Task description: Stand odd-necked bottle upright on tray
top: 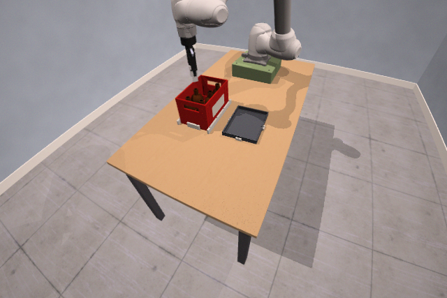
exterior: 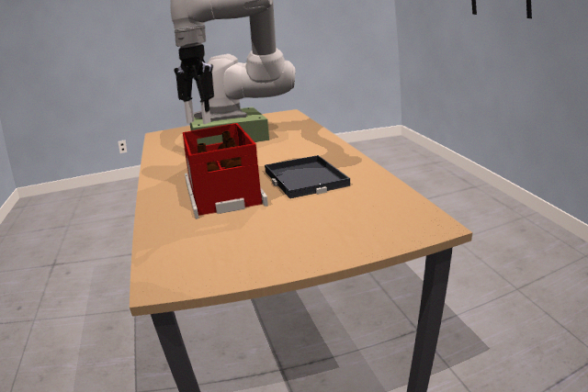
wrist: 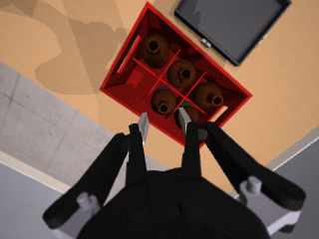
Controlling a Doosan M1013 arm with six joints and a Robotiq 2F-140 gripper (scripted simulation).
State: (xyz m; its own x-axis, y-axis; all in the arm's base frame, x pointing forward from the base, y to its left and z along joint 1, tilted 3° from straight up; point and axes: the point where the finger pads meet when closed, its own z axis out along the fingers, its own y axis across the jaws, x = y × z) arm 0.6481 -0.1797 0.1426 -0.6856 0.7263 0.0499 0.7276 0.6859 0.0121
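My hand is 18 cm above the red crate and 5 cm to the right of it. The rest, counted from my hand: dark grey tray: 31 cm to the left, 25 cm below, 1 cm ahead; then glass bottle: 17 cm below, 9 cm ahead.
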